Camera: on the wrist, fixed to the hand. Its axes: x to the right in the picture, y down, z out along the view.
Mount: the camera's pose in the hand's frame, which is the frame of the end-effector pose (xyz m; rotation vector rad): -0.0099 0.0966 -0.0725 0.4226 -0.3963 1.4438
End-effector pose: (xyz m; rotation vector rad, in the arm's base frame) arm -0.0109 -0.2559 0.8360 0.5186 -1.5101 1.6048
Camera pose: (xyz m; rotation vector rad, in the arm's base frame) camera -0.0644 -0.1811 0.7571 0.1347 1.4036 -2.1964
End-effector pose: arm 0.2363 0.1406 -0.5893 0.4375 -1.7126 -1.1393
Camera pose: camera 0.3243 0.1601 -0.5083 -0.7772 -1.9348 0.2193
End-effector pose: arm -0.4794 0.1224 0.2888 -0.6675 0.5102 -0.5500
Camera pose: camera -0.5005 0.1606 0.1758 0.1062 0.3633 0.8145
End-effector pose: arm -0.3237 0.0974 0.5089 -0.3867 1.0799 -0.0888
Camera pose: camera -0.4029 0.1706 0.4536 0.7749 0.7097 0.9871
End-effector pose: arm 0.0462 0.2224 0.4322 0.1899 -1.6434 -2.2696
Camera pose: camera 0.0951 0.1337 0.4988 -1.0524 -1.5242 -0.8668
